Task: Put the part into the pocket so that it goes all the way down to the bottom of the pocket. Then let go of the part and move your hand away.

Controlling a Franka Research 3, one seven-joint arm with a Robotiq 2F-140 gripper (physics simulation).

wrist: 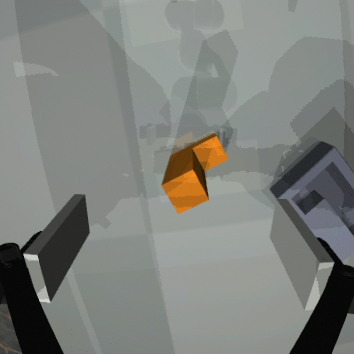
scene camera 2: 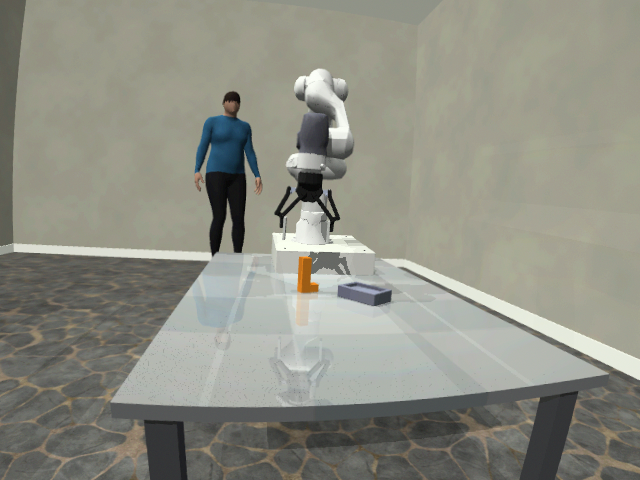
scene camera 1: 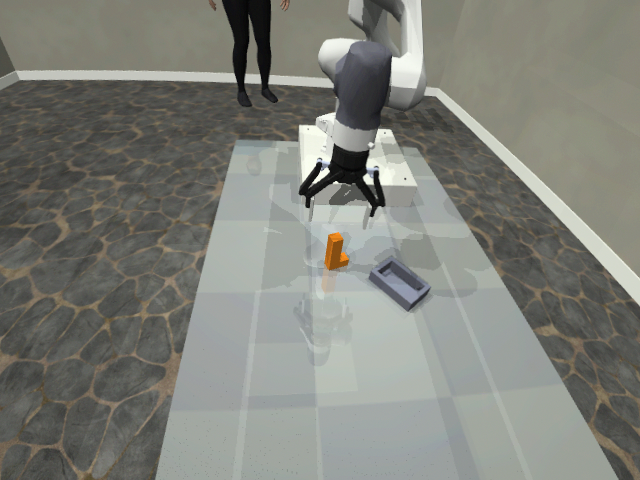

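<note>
The orange L-shaped part stands upright on the table, its long arm up and its short foot pointing right in the scene views. The blue-grey block with the pocket lies flat to the right of the part, a short gap away and turned at an angle. Its recess faces up and holds no part. My gripper is open and empty. It hangs above the table, higher than the part and on its robot-base side. In the wrist view the part shows between and ahead of the fingers.
The white robot base stands at the far end of the glossy table. In the wrist view the right finger overlaps the near-left side of the block. A person stands behind the table at the left.
</note>
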